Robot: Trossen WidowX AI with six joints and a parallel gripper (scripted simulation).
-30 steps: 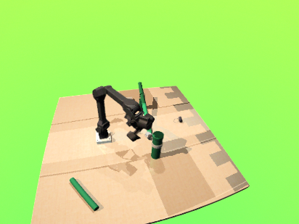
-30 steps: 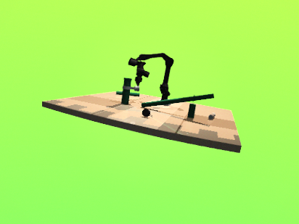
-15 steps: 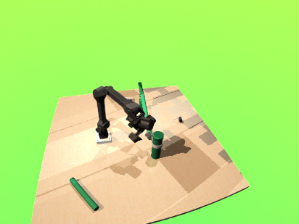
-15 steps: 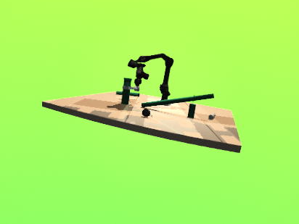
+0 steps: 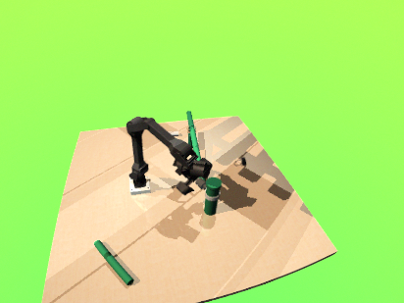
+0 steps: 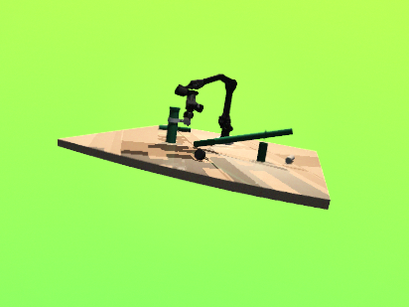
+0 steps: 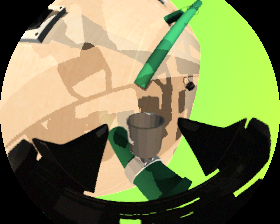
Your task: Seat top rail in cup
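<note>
Right now the grey rail-end cup is 2 cm to the right of my gripper tip and 1 cm above it. Round my gripper tip: green tube (48 cm behind, 22 cm to the right, 11 cm below); then dark part (34 cm ahead, 17 cm to the left, 11 cm below).
</note>
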